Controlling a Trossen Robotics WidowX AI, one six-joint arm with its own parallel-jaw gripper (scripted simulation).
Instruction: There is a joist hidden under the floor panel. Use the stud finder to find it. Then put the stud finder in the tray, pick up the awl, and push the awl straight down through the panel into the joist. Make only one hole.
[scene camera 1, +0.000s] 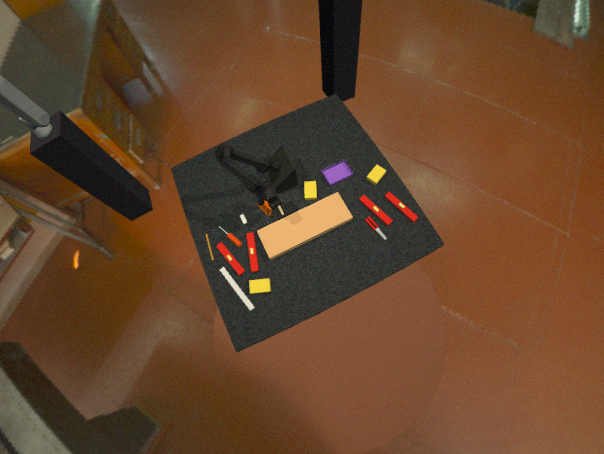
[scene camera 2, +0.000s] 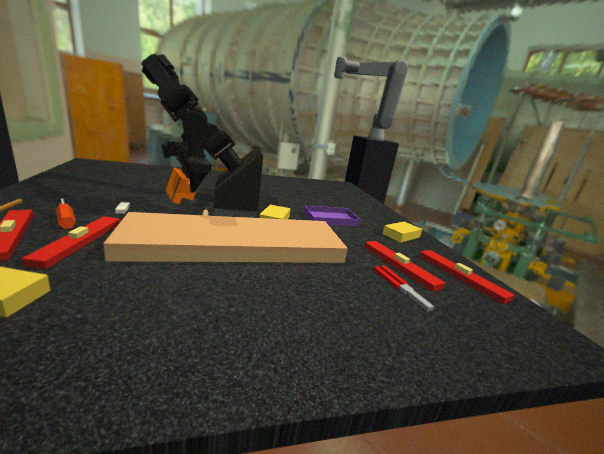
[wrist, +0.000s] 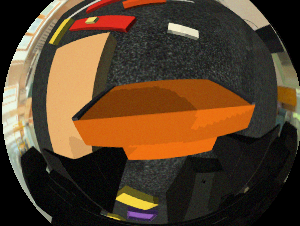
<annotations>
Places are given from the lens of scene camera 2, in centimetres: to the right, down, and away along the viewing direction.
my gripper (scene camera 2: 189, 188): -33, -11, 88
purple tray (scene camera 2: 331, 215): 10, -4, 107
</annotations>
